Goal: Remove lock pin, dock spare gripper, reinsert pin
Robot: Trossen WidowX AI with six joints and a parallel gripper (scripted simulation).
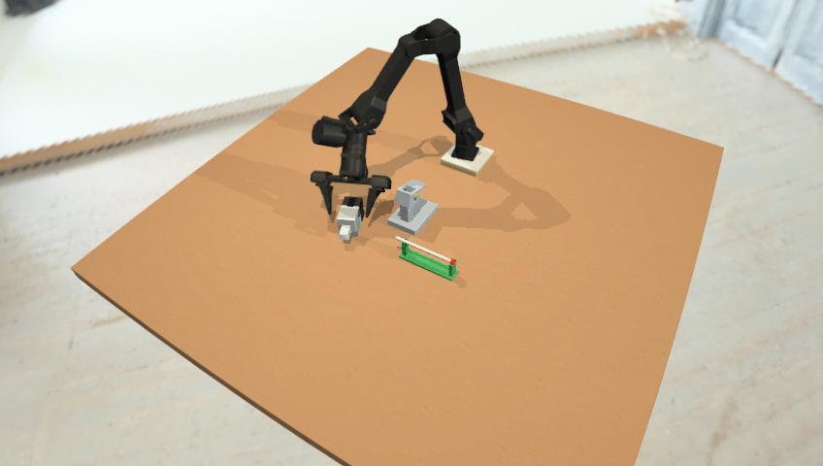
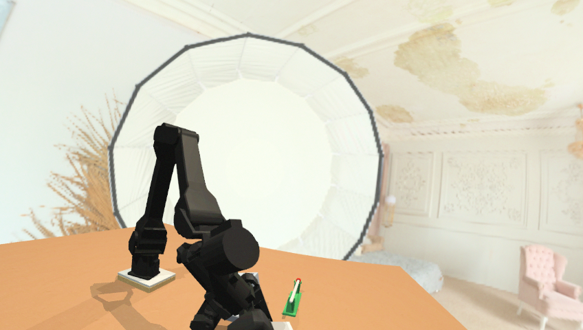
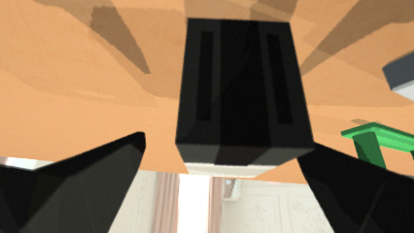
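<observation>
My gripper tip is 1 cm above the spare gripper. Round my gripper tip: green pin rest (5 cm ahead, 22 cm to the left, 2 cm below); then grey mount (8 cm behind, 13 cm to the left, 1 cm above).
</observation>
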